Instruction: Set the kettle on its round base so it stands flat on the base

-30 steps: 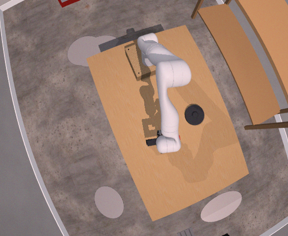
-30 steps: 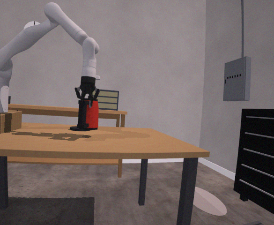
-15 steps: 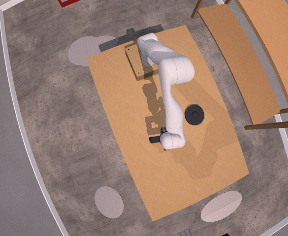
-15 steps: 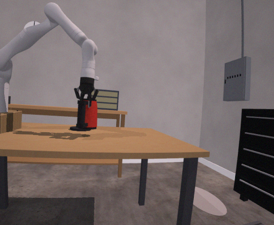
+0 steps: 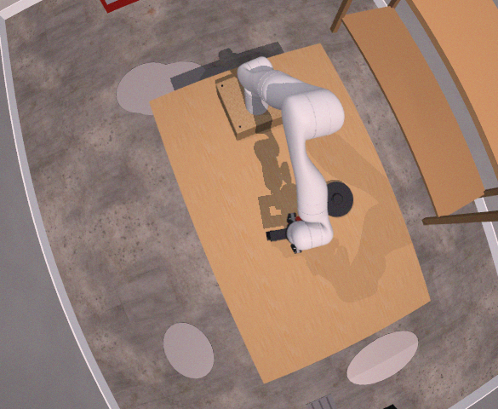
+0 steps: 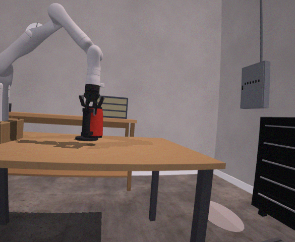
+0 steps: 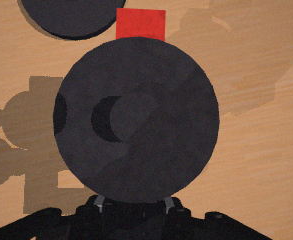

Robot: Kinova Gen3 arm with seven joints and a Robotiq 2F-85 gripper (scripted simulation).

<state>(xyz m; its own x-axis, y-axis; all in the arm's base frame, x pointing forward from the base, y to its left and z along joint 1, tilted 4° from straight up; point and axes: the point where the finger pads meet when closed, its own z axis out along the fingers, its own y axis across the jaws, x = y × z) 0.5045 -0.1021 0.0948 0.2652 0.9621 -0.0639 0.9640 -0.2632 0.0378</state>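
The red kettle is 5 cm below my hand, 2 cm to the left of it and 1 cm ahead of it. Round my hand: round black base 27 cm to the left, 17 cm below, 3 cm behind.
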